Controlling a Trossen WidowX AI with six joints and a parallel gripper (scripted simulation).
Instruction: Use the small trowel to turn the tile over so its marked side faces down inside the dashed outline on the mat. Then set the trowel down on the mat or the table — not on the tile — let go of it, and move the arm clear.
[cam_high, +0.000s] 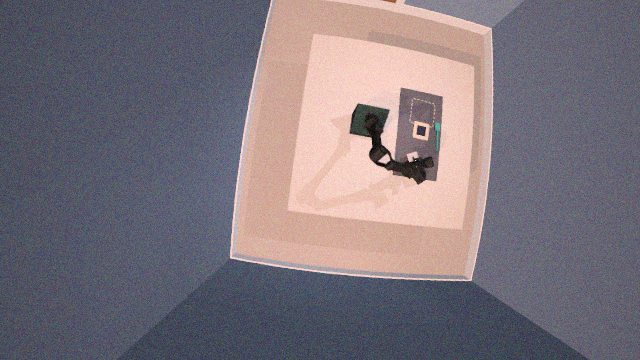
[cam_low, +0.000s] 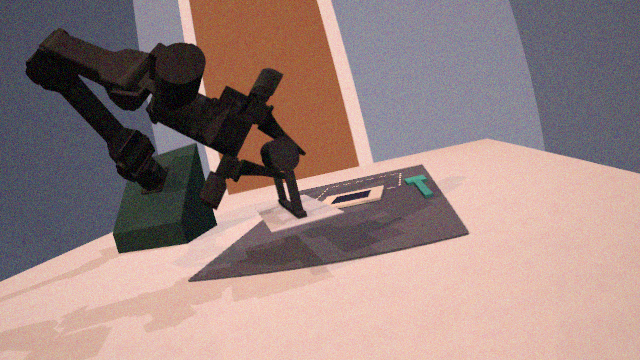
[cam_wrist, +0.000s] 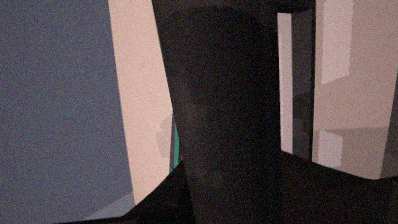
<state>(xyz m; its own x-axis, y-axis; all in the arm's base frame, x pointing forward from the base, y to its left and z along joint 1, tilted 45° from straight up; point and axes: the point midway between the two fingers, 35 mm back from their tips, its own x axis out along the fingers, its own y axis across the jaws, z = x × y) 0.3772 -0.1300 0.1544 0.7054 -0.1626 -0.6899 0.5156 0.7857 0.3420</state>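
The cream tile lies 25 cm to the left of my gripper tip and 10 cm below it. The rest, counted from my gripper tip: teal t-shaped piece: 26 cm to the left, 13 cm ahead, 10 cm below; then grey mat: 22 cm to the left, 12 cm below; then trowel: 2 cm behind, 1 cm to the right, 1 cm below.
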